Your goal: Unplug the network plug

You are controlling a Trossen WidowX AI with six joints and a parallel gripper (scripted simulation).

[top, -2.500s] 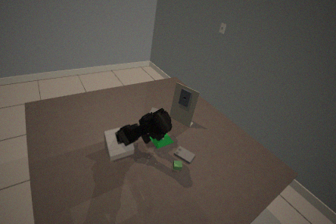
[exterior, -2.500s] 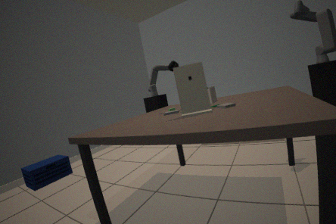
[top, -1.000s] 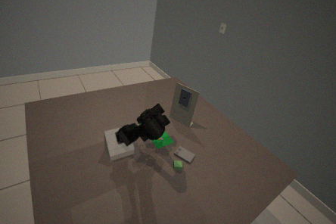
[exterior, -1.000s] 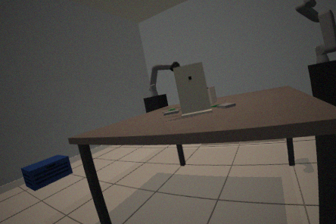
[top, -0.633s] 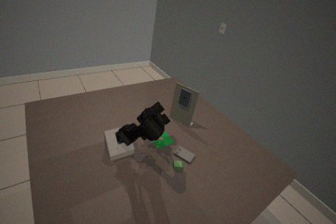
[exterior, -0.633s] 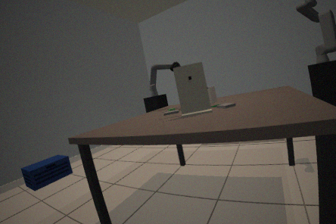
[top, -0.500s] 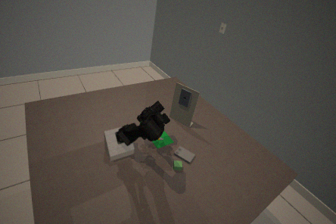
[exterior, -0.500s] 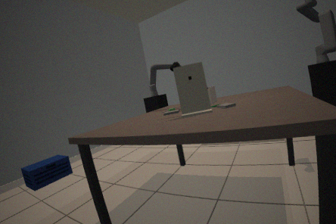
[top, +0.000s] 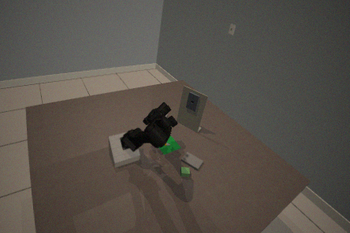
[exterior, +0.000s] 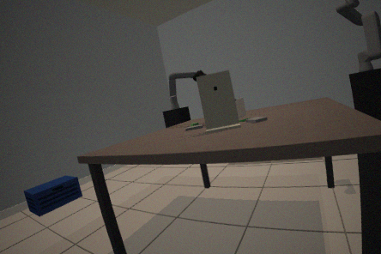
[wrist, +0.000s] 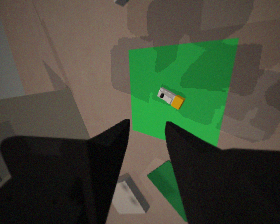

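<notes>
The network plug is 50 mm below my gripper tip, 10 mm to the right of it and 10 mm ahead of it. Also, from my gripper tip: green marked square (60 mm below, 10 mm to the right, 10 mm ahead); then grey panel (220 mm ahead, 90 mm to the left, 70 mm above); then green cube (230 mm to the right, 50 mm below, 10 mm behind).
</notes>
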